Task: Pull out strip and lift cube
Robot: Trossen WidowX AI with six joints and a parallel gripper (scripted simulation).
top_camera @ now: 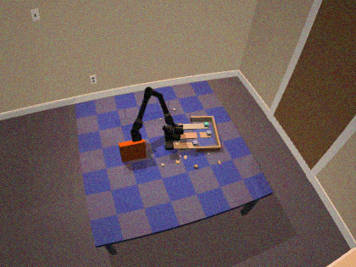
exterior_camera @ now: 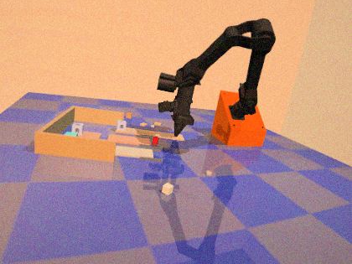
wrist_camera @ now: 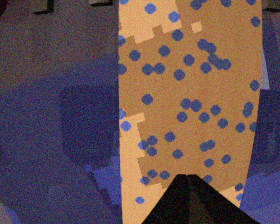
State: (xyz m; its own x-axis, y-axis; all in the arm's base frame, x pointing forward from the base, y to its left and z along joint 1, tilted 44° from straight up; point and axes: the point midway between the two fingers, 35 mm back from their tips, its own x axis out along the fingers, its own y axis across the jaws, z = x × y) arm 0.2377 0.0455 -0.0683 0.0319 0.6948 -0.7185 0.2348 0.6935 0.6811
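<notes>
The peach strip lies 180 mm ahead of my gripper tip and 50 mm to the left of it. From my gripper tip the other things lie so: red cylinder 100 mm ahead, 70 mm to the left, 10 mm above.
</notes>
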